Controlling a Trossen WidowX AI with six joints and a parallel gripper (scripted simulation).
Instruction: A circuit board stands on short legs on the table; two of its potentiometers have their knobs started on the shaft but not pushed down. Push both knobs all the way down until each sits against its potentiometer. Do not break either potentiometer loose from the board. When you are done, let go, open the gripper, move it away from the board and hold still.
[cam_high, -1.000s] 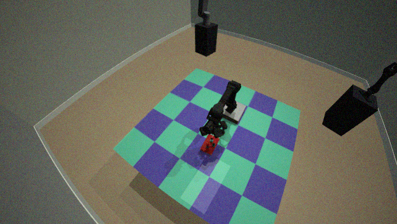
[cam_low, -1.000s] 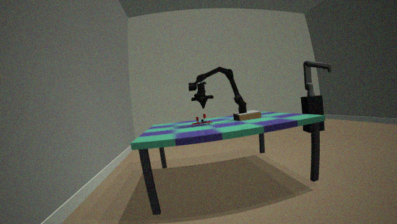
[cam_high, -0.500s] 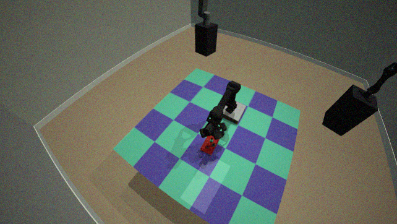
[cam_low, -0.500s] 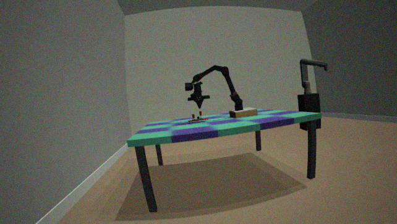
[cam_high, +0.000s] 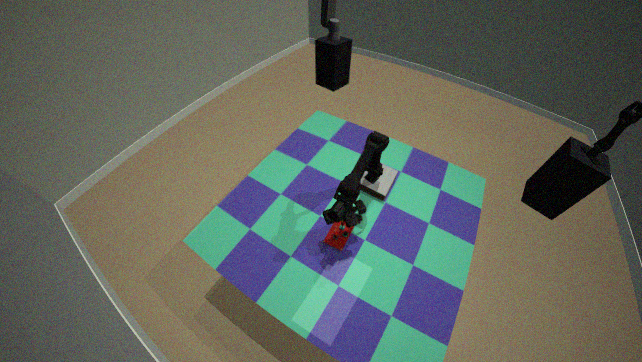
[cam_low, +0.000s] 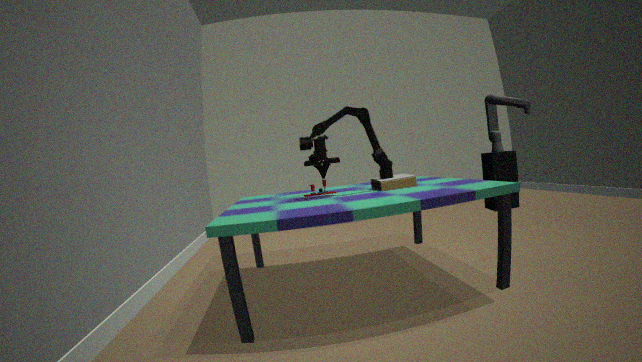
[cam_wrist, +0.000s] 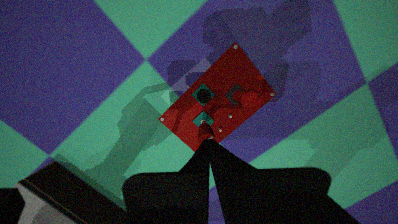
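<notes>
The red knob lies 60 mm ahead of my gripper tip, 40 mm below it and 10 mm to the left of it.
</notes>
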